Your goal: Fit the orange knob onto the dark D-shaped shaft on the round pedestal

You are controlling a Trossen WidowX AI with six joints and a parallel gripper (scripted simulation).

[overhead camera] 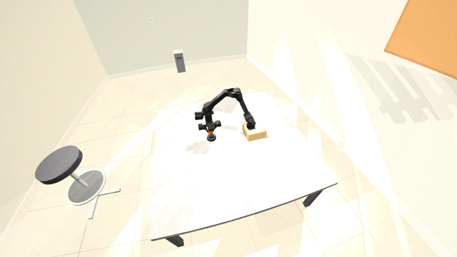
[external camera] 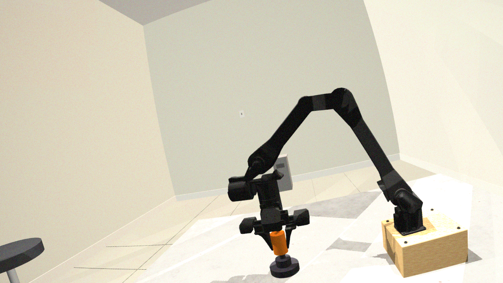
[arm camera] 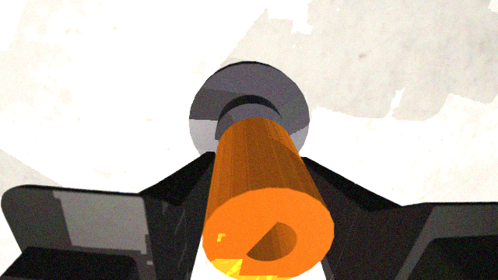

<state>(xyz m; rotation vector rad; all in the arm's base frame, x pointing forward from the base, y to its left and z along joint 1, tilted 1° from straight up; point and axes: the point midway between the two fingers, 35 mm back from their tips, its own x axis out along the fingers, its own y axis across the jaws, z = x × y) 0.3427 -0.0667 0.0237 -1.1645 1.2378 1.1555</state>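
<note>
Now: the orange knob 20 mm above my gripper tip. The rest, counted from my gripper tip: dark shaft: 40 mm below.
</note>
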